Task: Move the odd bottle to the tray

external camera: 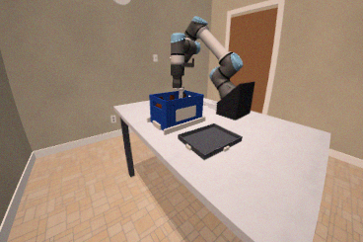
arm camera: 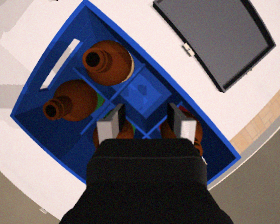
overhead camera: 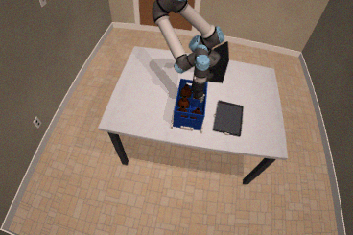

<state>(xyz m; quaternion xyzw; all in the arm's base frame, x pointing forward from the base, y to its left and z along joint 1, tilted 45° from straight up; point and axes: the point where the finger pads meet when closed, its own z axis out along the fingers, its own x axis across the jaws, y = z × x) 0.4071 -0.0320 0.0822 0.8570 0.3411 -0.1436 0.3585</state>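
My hand is 8 cm short of the bottle, 9 cm to the left of it and 9 cm above it. Round my hand: dark tray (1 cm ahead, 23 cm to the left, 17 cm below); then blue crate (4 cm to the right, 9 cm below).
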